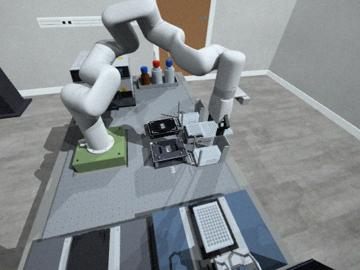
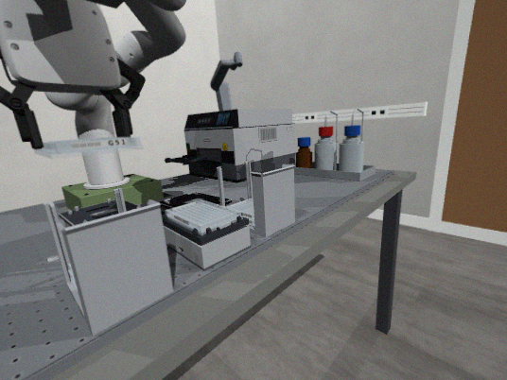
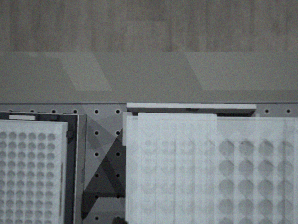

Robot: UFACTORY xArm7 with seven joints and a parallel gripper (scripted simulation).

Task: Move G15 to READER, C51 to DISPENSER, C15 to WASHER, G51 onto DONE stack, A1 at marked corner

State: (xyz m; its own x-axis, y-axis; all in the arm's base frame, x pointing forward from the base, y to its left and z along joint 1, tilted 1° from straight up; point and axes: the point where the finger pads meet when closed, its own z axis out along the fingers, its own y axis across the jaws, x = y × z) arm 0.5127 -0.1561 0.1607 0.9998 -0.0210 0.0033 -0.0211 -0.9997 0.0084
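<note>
My gripper is now 90 mm past the DONE label and 210 mm above it. The rest, counted from my hand: black RG nest (190 mm behind, 50 mm to the left, 160 mm below); then black N6 nest (190 mm behind, 250 mm to the left, 190 mm below).
</note>
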